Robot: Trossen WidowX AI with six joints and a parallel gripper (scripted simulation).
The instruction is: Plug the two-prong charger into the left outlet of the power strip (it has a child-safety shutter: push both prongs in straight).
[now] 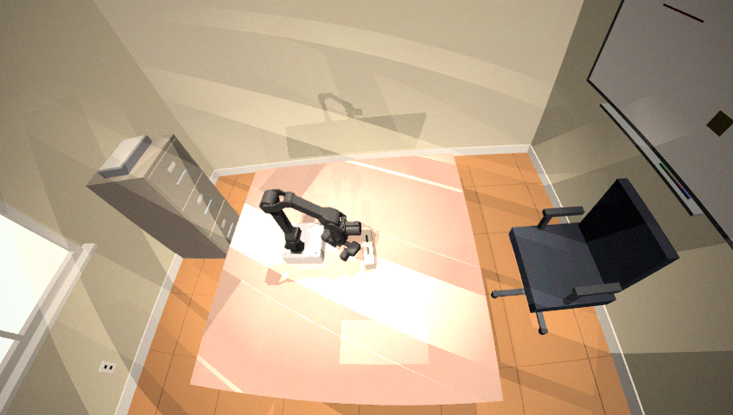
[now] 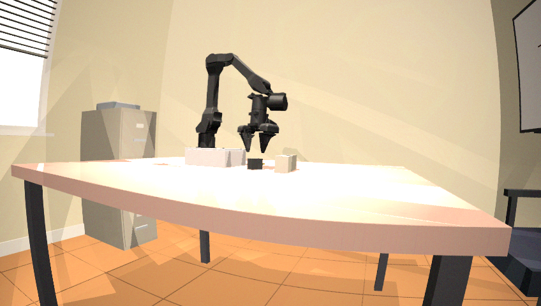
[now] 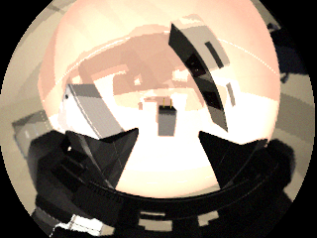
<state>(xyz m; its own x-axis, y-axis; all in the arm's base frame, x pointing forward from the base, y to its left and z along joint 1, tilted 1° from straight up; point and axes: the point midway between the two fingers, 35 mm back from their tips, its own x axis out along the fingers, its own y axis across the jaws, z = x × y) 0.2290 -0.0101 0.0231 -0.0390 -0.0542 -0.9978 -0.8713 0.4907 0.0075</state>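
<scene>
The two-prong charger is 1 cm ahead of my gripper tip, 2 cm to the left of it and 4 cm below it.
</scene>
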